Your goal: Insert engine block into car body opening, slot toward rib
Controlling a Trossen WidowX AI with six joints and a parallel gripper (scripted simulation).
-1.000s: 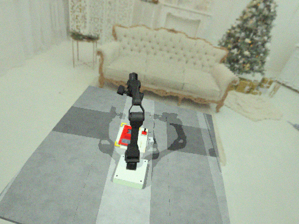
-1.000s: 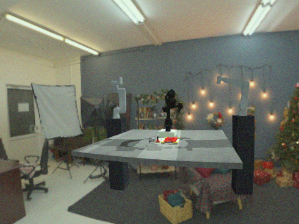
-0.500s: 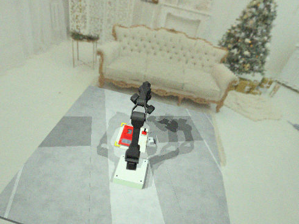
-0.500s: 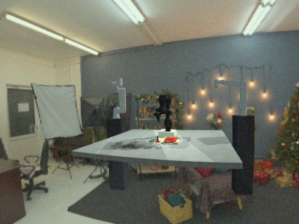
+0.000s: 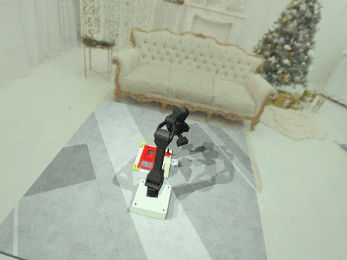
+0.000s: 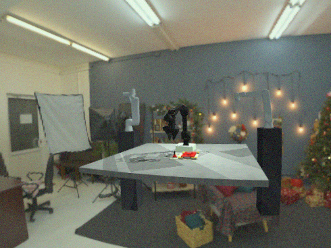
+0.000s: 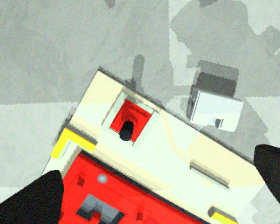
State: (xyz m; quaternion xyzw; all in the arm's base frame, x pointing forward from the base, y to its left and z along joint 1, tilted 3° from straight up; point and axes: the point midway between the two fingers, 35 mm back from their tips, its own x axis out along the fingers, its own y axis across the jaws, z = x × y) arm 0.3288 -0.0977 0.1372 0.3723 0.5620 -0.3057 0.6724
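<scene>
Right now my gripper tip is 14 cm above the engine block, 6 cm past it and 3 cm to the left of it.
</scene>
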